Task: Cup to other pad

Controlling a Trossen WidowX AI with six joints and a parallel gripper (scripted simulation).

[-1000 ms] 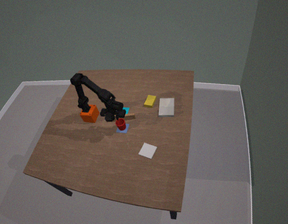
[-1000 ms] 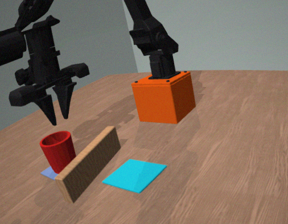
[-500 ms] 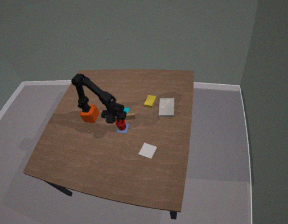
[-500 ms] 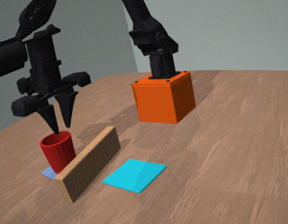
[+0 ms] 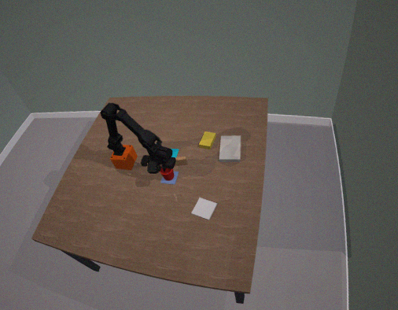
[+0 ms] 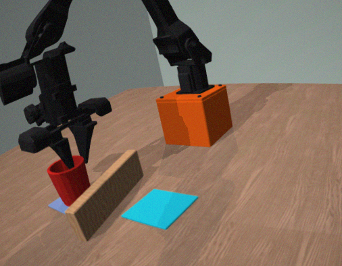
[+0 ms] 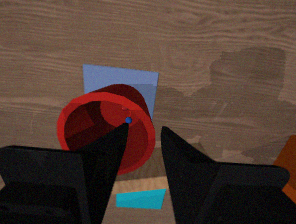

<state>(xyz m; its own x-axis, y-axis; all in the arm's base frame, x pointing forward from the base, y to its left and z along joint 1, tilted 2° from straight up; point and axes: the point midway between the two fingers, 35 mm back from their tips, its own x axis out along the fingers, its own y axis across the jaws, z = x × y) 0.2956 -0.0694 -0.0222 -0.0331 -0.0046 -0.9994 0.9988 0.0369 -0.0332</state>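
Right now the red cup is 3 cm ahead of my gripper tip and 2 cm below it. Also, from my gripper tip: wooden wall 1 cm ahead, 8 cm to the left, 4 cm below; blue pad 3 cm ahead, 6 cm below; white tile 28 cm ahead, 17 cm to the right, 5 cm below.
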